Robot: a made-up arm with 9 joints. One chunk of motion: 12 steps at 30 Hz.
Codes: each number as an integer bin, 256 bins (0 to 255) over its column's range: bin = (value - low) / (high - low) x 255, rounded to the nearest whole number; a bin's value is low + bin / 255 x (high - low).
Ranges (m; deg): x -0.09..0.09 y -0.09..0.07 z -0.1..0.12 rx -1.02..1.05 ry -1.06..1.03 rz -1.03..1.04
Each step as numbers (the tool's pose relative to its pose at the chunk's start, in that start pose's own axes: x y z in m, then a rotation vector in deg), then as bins.
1 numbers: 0.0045 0.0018 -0.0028 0.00 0.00 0.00
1 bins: 134 146 113 126 129 127
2 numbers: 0.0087 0.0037 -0.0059 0.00 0.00 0.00
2 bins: 140 149 109 126 129 127
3 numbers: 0.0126 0.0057 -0.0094 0.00 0.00 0.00
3 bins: 145 153 105 126 129 127
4 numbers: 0.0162 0.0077 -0.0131 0.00 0.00 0.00
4 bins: 150 156 101 126 129 127
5 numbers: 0.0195 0.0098 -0.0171 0.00 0.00 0.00
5 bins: 155 159 96 126 129 127
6 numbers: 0.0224 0.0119 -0.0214 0.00 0.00 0.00
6 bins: 159 162 91 126 129 127
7 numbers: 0.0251 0.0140 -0.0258 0.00 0.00 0.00
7 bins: 163 166 86 126 129 127
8 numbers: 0.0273 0.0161 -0.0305 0.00 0.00 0.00
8 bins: 166 169 81 126 129 127
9 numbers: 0.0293 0.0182 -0.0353 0.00 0.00 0.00
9 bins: 169 172 75 126 129 127
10 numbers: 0.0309 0.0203 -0.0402 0.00 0.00 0.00
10 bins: 171 176 69 126 129 127
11 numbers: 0.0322 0.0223 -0.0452 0.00 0.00 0.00
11 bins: 173 179 64 126 129 127
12 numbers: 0.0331 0.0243 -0.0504 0.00 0.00 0.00
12 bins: 174 182 57 126 129 127
